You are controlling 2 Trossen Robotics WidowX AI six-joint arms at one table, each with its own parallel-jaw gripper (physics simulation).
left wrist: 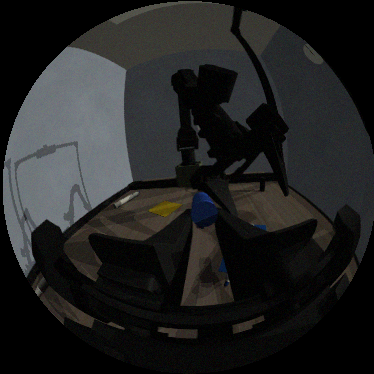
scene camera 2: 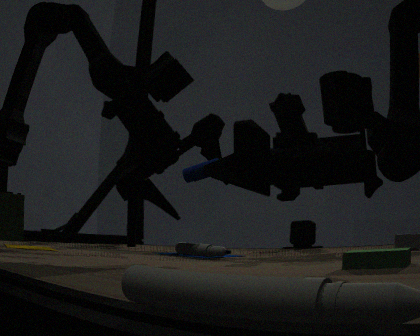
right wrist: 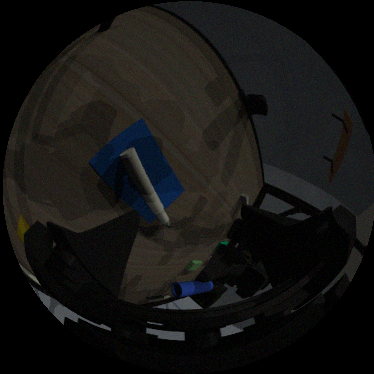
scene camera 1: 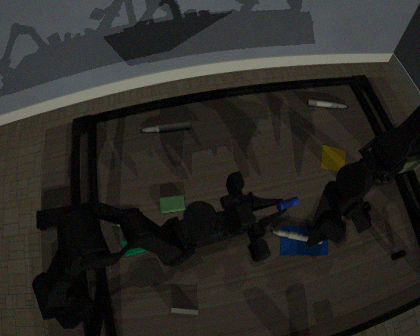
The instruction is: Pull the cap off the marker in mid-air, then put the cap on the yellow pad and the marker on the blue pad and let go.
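Places are measured from the left arm's base along level axes (x ahead, y left, z up), in metres.
Pixels of known places: left gripper, fingertip midpoint: [left wrist: 202,212] [scene camera 2: 207,172] [right wrist: 194,284] [scene camera 1: 284,204]; right gripper, fingertip midpoint: [left wrist: 258,208] [scene camera 2: 204,201] [right wrist: 190,213] [scene camera 1: 310,234]; left arm's base, link origin: [scene camera 1: 63,300]; right arm's base, link origin: [left wrist: 188,163].
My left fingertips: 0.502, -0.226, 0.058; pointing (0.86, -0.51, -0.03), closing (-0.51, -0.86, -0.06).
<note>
Ahead of a thing's pixels: the offset from my left fingertips to its top centre, as dx, dy, dz.
The blue cap {+0.006, -0.003, +0.018} [scene camera 1: 290,202] [scene camera 2: 197,171] [left wrist: 204,206] [right wrist: 192,288] is off the marker, held in the air by my left gripper [scene camera 2: 214,165] [left wrist: 202,212], which is shut on it. The white marker {-0.001, -0.068, -0.094} [scene camera 1: 293,235] [scene camera 2: 202,249] [right wrist: 145,185] lies uncapped on the blue pad {+0.006, -0.093, -0.111} [scene camera 1: 302,250] [left wrist: 259,227] [right wrist: 156,156], its tip past the pad's edge. My right gripper [scene camera 2: 198,188] [right wrist: 190,213] is open and empty, above the table near the blue pad; its arm partly hides the marker in scene camera 1. The yellow pad {+0.253, -0.029, -0.111} [scene camera 1: 333,158] [scene camera 2: 30,247] [left wrist: 165,208] [right wrist: 22,230] has no cap on it.
A white marker {+0.409, +0.077, -0.093} [scene camera 1: 327,104] [left wrist: 126,199] lies at the back right, another marker {+0.012, +0.387, -0.093} [scene camera 1: 166,128] at the back left. A green block {-0.131, +0.215, -0.097} [scene camera 1: 172,204] [scene camera 2: 376,258] [right wrist: 195,265] and a teal block [scene camera 1: 132,248] lie near my left arm. A pale block {-0.310, +0.014, -0.090} [scene camera 1: 184,311] lies toward the front.
</note>
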